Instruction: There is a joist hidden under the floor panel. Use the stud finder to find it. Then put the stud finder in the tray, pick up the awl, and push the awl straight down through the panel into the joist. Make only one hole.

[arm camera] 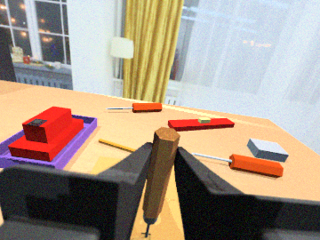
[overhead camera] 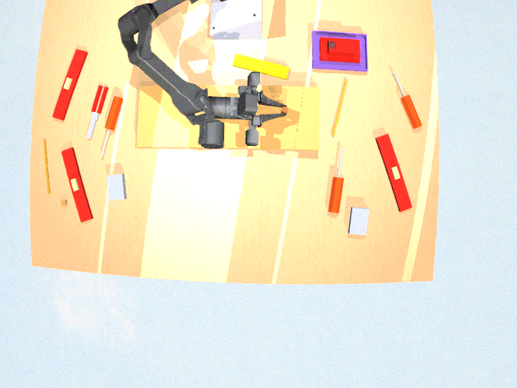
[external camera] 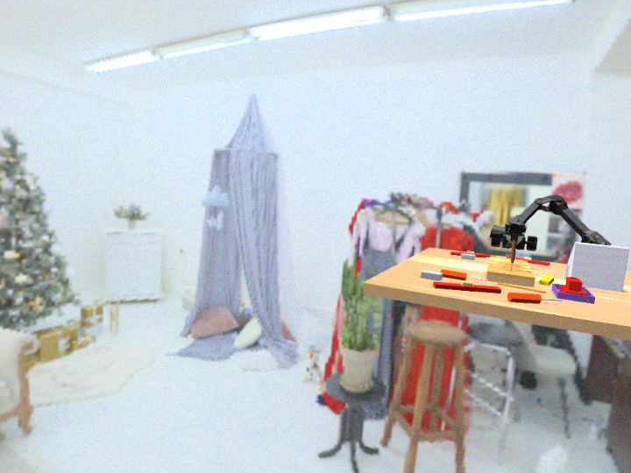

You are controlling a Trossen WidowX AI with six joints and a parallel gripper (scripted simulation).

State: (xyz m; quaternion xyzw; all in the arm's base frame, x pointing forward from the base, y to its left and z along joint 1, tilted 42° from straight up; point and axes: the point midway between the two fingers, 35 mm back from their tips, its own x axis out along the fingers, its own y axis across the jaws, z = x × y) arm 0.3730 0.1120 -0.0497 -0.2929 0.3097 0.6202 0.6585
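Now: gripper tip 60 mm above the awl. Also, from my gripper tip: red stud finder: 200 mm behind, 160 mm to the left, 100 mm below; yellow block: 150 mm behind, 140 mm below, 60 mm to the right; purple tray: 200 mm behind, 170 mm to the left, 130 mm below.
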